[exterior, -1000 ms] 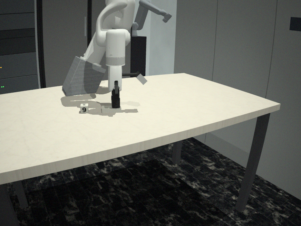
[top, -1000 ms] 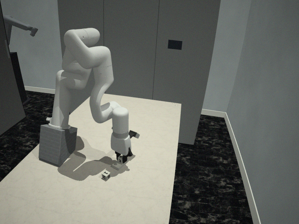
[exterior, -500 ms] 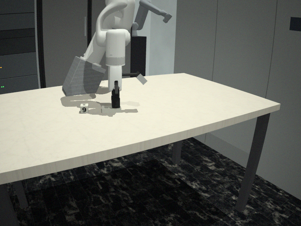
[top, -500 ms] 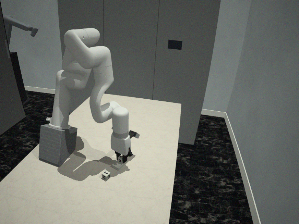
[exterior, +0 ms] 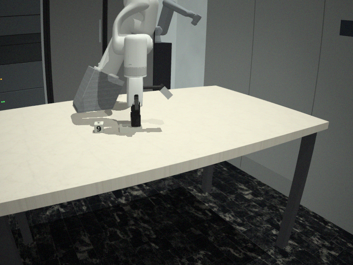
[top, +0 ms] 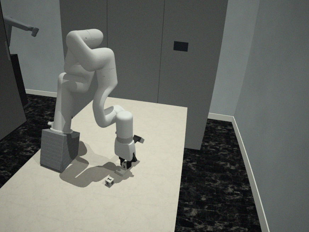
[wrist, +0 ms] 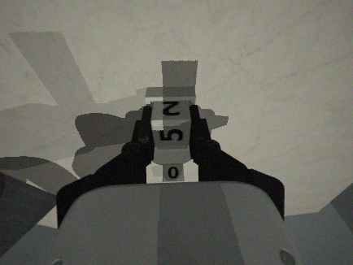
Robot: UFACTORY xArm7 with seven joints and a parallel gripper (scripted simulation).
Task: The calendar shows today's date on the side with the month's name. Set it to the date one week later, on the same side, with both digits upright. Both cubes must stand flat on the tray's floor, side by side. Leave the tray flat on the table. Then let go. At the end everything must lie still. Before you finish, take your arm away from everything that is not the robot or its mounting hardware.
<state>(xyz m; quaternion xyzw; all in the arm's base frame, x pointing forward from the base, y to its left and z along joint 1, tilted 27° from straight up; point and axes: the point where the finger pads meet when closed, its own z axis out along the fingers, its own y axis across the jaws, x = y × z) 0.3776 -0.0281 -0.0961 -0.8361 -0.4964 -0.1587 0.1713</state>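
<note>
The tray is 10 mm behind my hand, 20 mm to the right of it and 30 mm below it. The rest, counted from my hand: digit cube 60 mm behind, 110 mm to the right, 20 mm below.
</note>
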